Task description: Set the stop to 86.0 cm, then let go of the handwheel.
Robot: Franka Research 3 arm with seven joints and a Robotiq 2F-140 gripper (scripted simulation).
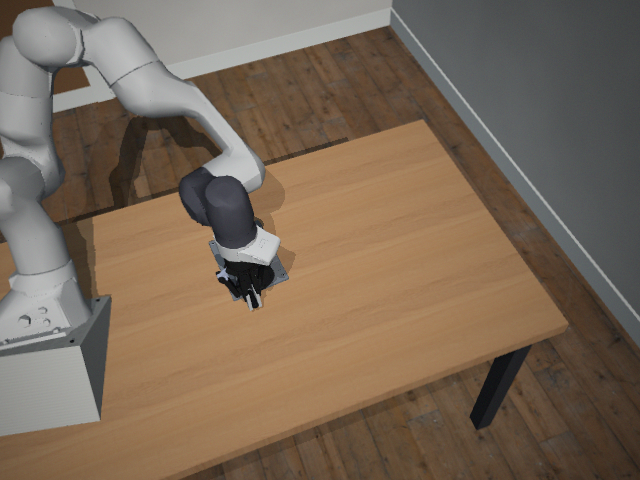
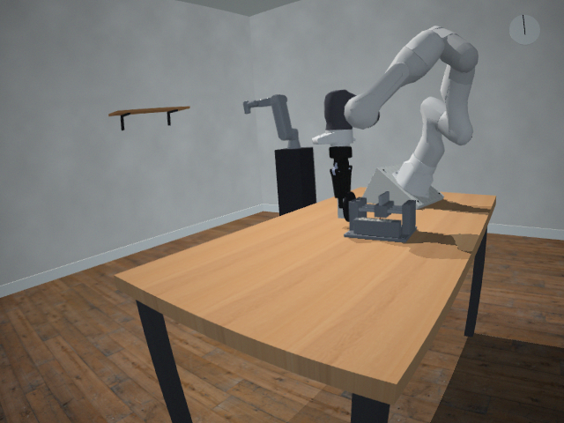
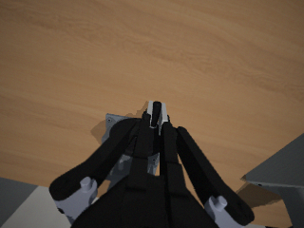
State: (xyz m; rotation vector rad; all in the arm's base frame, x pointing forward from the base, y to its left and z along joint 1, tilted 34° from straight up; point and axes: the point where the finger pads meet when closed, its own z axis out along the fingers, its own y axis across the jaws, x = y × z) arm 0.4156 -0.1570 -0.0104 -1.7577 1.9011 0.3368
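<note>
Now: hand 1 cm short of the black handwheel, 2 cm to the right of it and 1 cm above it. Round my hand: sliding stop block: 4 cm ahead, 15 cm to the left, 2 cm above.
</note>
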